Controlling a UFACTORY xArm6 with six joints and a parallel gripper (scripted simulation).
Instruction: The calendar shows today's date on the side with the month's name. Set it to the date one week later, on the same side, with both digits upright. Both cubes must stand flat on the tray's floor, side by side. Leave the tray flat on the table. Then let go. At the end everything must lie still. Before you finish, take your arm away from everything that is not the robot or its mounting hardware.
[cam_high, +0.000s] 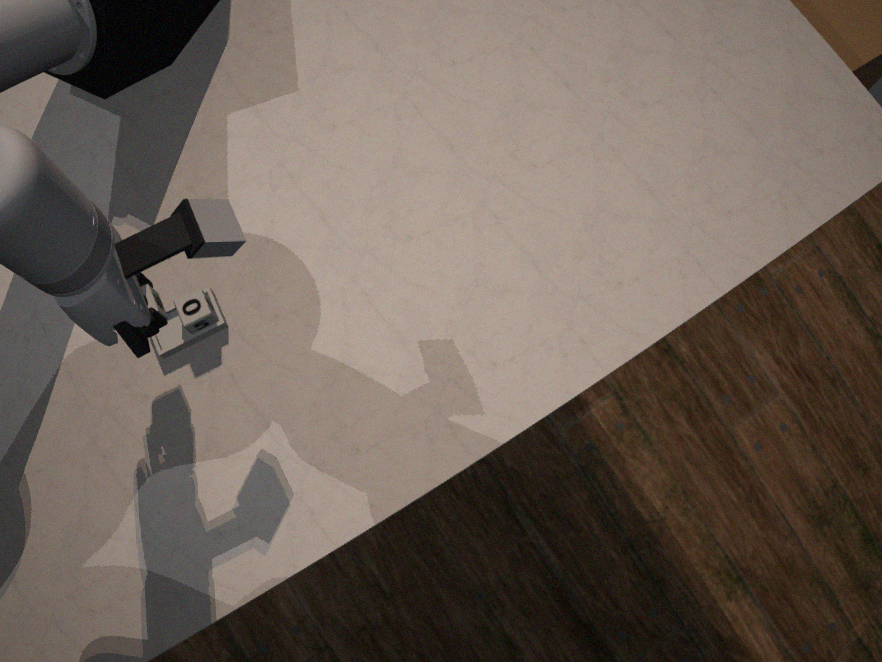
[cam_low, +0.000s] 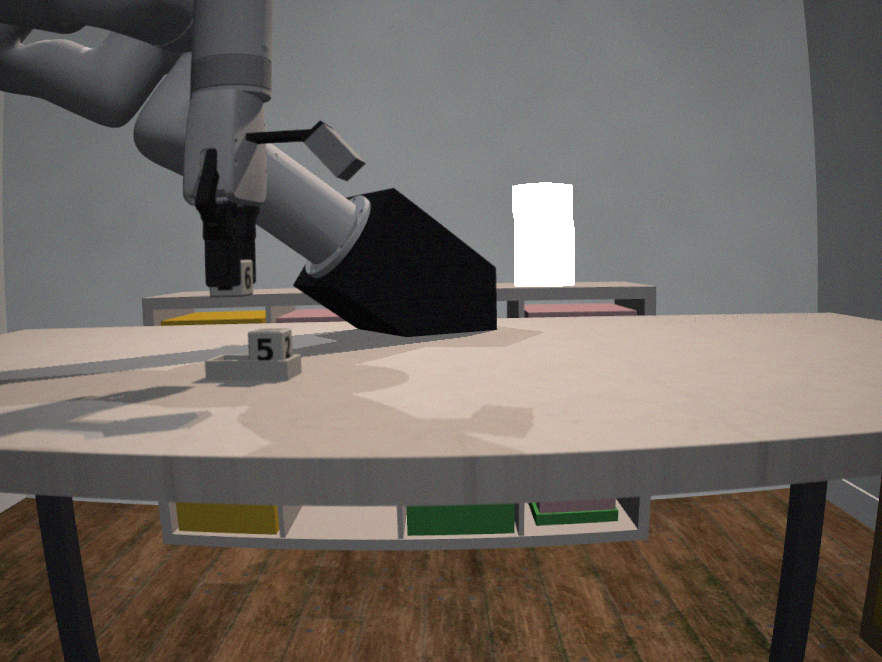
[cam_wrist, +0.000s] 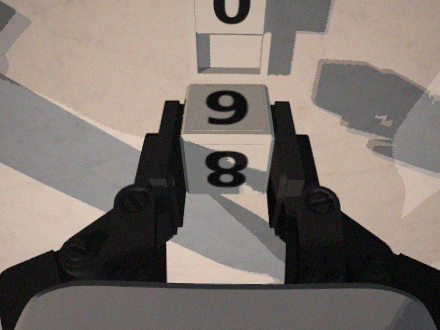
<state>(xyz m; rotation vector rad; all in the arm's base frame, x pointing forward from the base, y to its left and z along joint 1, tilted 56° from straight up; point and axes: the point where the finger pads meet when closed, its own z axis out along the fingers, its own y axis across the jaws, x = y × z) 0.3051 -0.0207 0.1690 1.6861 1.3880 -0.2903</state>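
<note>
My hand is 90 mm above the grey tray, 20 mm to the right of it and 10 mm short of it. From my hand the other things lie so: white cube: 10 mm below.
</note>
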